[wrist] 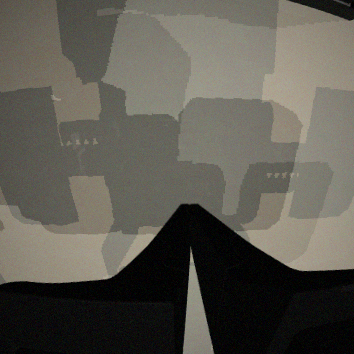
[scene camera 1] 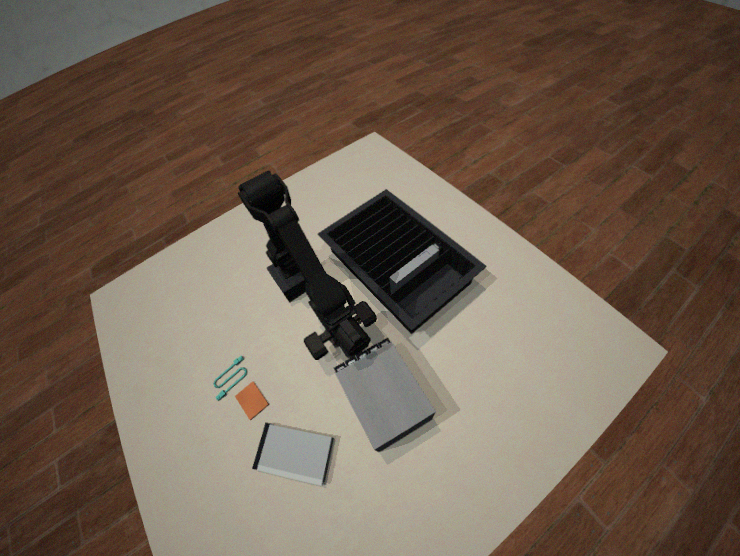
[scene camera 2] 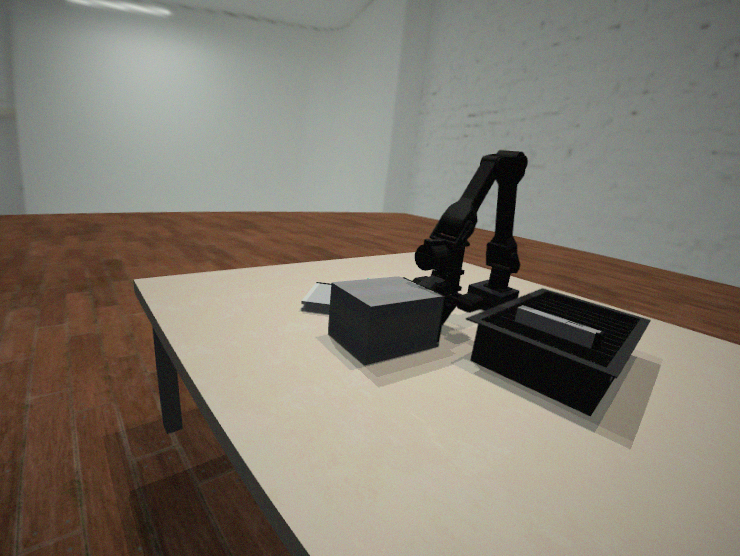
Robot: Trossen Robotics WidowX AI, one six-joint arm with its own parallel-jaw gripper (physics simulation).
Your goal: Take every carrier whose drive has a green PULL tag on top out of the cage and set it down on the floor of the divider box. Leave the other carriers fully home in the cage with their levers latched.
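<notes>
The grey cage stands on the table. Its front, with several carrier fronts and levers, faces the arm; their top edges show in scene camera 1, while tags and latch states cannot be read. The black divider box stands beside it. A long pale-grey block, perhaps a carrier, stands upright in it beside its thin dividers; no green shows on it. My gripper is shut and empty, pointing down low in front of the cage front. The hand hides its fingertips in scene camera 1.
A flat silver tray-like piece lies beside the cage. An orange square and a teal cable lie near it. Overlapping shadows cover the table below my fingers. A dark edge crosses the wrist view's top right corner.
</notes>
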